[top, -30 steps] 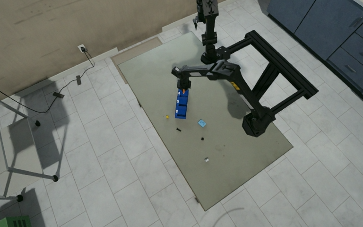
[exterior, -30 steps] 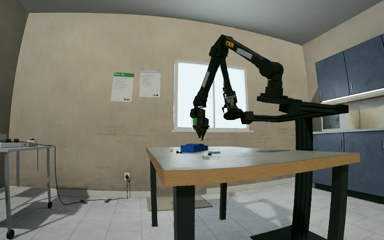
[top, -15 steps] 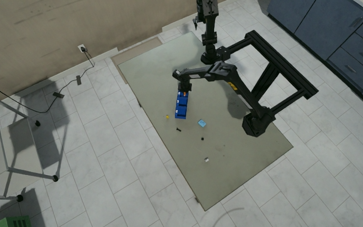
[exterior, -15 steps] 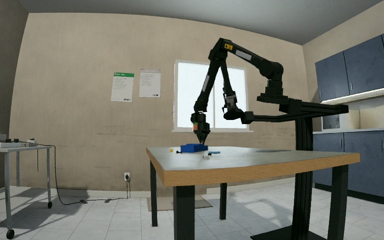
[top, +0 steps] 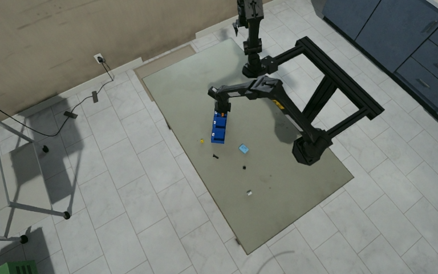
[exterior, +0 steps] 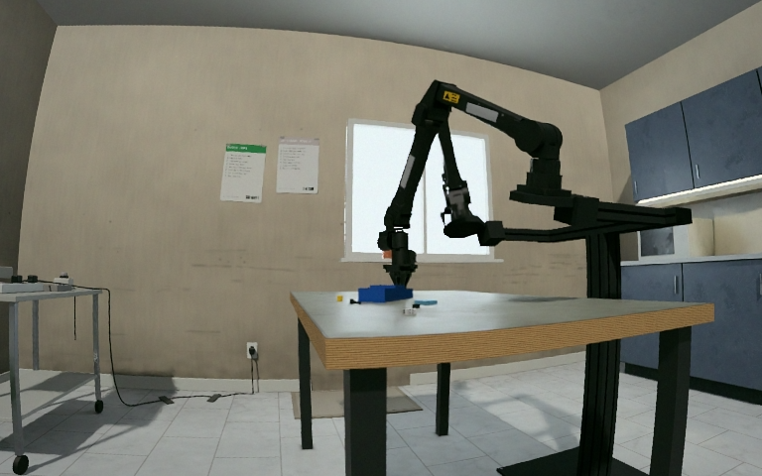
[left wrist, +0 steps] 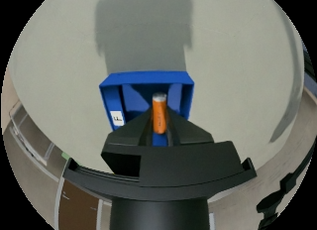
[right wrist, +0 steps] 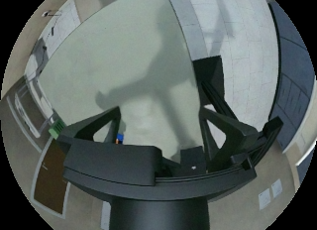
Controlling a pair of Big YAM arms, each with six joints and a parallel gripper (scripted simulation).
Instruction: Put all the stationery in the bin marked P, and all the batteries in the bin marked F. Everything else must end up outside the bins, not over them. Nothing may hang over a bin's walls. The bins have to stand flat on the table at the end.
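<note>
Right now the orange battery is right at my left hand. The rest, counted from my left hand: light blue pad: 280 mm to the left, 20 mm below, 20 mm behind; yellow piece: 200 mm ahead, 130 mm to the left, 10 mm below; blue three-compartment bin row: 70 mm to the left, 50 mm ahead.
</note>
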